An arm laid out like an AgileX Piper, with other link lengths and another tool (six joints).
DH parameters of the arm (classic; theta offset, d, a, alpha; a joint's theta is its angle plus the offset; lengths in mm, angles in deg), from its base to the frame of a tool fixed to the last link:
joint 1: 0 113.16 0 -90
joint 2: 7.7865 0 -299.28 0
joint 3: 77.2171 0 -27.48 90
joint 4: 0 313.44 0 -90
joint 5: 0 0 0 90
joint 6: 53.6 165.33 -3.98 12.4
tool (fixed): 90 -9.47 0 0
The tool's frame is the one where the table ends.
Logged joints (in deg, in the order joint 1, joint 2, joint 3, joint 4, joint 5, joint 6), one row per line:
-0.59, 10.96, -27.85, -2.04, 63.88, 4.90
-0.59, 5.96, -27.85, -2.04, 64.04, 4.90
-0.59, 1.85, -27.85, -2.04, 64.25, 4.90
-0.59, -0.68, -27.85, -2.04, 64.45, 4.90
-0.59, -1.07, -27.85, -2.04, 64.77, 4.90
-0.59, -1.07, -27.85, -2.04, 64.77, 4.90
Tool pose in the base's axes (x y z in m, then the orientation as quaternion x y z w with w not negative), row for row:
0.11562, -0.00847, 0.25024, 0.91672, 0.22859, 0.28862, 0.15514
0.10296, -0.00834, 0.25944, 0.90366, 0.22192, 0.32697, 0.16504
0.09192, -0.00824, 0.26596, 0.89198, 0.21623, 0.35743, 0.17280
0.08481, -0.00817, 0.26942, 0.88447, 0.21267, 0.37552, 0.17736
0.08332, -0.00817, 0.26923, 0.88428, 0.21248, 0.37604, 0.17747
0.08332, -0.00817, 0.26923, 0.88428, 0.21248, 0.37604, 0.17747
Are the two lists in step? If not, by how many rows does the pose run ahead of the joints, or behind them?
They are in step.
